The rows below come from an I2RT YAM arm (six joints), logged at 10 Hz.
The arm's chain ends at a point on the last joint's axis. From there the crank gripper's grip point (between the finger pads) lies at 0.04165 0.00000 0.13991 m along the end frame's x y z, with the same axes.
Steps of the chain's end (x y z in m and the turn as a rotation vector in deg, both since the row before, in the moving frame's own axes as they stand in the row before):
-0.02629 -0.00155 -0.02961 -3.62 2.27 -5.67
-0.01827 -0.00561 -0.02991 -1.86 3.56 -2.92
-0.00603 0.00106 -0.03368 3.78 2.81 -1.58
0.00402 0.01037 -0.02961 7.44 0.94 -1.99
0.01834 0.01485 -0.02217 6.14 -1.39 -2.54
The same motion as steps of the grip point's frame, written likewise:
-0.02056 0.00283 -0.03151 -3.62 2.27 -5.67
-0.00961 -0.00346 -0.03280 -1.86 3.56 -2.92
0.00063 -0.00933 -0.03623 3.78 2.81 -1.58
0.00596 -0.00918 -0.03158 7.44 0.94 -1.99
0.01457 -0.00193 -0.02210 6.14 -1.39 -2.54

